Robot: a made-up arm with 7 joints.
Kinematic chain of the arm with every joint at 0, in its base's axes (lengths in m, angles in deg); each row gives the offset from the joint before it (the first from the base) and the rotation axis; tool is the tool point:
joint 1: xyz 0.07 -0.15 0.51 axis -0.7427 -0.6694 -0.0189
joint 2: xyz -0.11 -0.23 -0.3 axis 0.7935 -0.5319 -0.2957
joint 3: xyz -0.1 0 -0.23 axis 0.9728 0.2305 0.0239
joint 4: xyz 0 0.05 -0.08 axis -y
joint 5: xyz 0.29 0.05 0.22 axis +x
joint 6: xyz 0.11 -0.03 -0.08 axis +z
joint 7: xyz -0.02 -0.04 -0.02 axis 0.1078 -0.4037 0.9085
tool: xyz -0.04 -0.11 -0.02
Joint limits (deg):
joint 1: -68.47..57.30
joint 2: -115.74..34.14
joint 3: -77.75..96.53
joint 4: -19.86..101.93
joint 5: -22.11..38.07
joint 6: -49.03..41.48
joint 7: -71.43..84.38
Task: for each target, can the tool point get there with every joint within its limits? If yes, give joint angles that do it. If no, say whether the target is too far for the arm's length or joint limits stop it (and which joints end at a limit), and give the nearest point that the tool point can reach.
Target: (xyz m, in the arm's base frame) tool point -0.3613 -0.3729 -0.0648
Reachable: yes | joints -45.73 9.90 64.44 73.25 -7.14 -23.33 71.14
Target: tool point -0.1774 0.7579 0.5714
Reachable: no: joint limits stop it (at a limit: joint 1, joint 3, joint 5, joint 6, joint 7) | nearest point -0.2293 0.3377 0.4924 | short by 0.431 m
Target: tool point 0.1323 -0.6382 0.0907
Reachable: yes | joints 2.62 -17.97 58.30 50.77 18.11 32.34 -11.25
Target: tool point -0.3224 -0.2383 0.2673
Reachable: yes | joints -36.63 -10.96 12.75 81.24 28.00 -12.04 -52.77
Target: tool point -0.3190 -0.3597 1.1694
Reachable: no: joint limits stop it (at a limit: joint 1, joint 3, joint 4, joint 5, joint 6) | nearest point -0.1732 -0.4237 0.9382 | short by 0.281 m
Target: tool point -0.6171 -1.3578 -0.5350
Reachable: no: too far | nearest point -0.2784 -0.8132 -0.1084 | short by 0.770 m
